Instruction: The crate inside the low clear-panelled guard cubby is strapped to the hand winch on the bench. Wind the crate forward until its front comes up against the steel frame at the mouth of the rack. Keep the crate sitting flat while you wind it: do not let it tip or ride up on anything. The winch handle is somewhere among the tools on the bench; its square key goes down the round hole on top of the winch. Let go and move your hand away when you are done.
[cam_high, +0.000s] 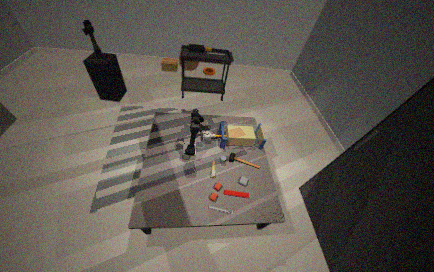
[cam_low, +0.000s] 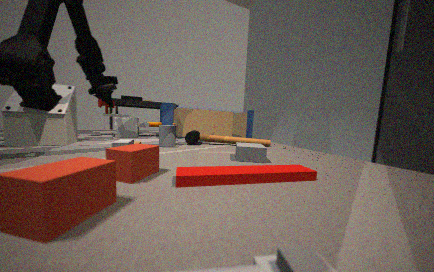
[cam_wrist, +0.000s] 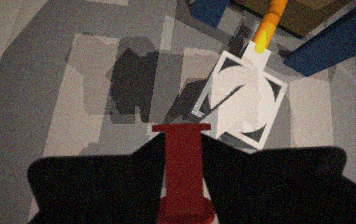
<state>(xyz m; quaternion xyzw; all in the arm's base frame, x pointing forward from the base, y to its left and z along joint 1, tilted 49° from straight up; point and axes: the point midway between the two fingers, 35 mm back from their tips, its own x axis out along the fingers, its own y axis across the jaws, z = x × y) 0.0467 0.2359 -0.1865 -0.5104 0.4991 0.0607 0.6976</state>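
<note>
Now: gripper tip 30 mm above the winch handle, 20 mm to the left of it and 20 mm short of it. The rest, counted from my gripper tip: red knob (20 mm behind, 10 mm to the right); grey winch (100 mm below, 70 mm ahead, 50 mm to the right); blue frame (240 mm ahead, 30 mm below, 20 mm to the right).
</note>
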